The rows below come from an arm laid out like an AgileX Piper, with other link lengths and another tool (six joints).
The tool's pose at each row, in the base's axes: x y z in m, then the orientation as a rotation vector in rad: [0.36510 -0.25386 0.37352 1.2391 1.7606 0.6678]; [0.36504 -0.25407 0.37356 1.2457 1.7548 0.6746]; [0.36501 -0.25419 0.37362 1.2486 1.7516 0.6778]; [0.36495 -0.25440 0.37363 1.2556 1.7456 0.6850]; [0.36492 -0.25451 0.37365 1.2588 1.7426 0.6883]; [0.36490 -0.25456 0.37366 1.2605 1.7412 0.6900]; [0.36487 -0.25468 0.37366 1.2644 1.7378 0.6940]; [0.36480 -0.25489 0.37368 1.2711 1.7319 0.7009]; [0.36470 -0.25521 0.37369 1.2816 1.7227 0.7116]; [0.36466 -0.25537 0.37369 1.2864 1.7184 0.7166]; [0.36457 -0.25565 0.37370 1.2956 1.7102 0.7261]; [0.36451 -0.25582 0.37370 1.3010 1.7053 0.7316]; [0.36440 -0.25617 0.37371 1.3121 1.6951 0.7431]
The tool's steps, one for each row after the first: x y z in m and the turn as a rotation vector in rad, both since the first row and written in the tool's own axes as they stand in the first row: [-0.00020 -0.00007 -0.00006 -0.0024 -0.0001 0.0086]; [-0.00033 -0.00008 -0.00011 -0.0039 -0.0005 0.0126]; [-0.00052 -0.00018 -0.00016 -0.0063 -0.0005 0.0217]; [-0.00062 -0.00022 -0.00019 -0.0075 -0.0007 0.0259]; [-0.00067 -0.00024 -0.00021 -0.0081 -0.0006 0.0281]; [-0.00078 -0.00029 -0.00023 -0.0094 -0.0007 0.0332]; [-0.00097 -0.00039 -0.00029 -0.0118 -0.0007 0.0419]; [-0.00126 -0.00054 -0.00037 -0.0154 -0.0007 0.0556]; [-0.00140 -0.00062 -0.00039 -0.0171 -0.0007 0.0619]; [-0.00165 -0.00076 -0.00046 -0.0203 -0.0006 0.0740]; [-0.00180 -0.00085 -0.00051 -0.0222 -0.0007 0.0811]; [-0.00212 -0.00102 -0.00059 -0.0261 -0.0007 0.0958]
